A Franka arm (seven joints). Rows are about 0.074 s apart.
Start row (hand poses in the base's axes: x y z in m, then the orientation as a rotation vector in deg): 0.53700 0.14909 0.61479 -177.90 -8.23 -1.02
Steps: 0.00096 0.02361 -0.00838 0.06 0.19 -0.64; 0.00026 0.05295 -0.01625 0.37 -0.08 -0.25; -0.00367 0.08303 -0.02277 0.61 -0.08 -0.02; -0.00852 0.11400 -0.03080 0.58 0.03 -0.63; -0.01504 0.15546 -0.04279 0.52 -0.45 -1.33; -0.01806 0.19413 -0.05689 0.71 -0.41 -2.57; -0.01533 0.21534 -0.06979 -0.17 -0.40 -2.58; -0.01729 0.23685 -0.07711 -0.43 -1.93 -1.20; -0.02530 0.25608 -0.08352 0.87 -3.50 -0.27
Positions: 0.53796 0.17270 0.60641 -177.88 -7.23 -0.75; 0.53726 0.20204 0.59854 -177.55 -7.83 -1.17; 0.53333 0.23212 0.59202 -177.30 -8.17 -1.18; 0.52848 0.26309 0.58399 -177.37 -7.22 -1.03; 0.52196 0.30455 0.57200 -177.49 -6.16 -1.79; 0.51894 0.34322 0.55790 -177.36 -4.23 -1.77; 0.52167 0.36443 0.54500 -178.24 -4.24 -1.70; 0.51971 0.38594 0.53768 -178.46 -6.44 -4.03; 0.51170 0.40517 0.53127 -177.10 -7.86 -6.50
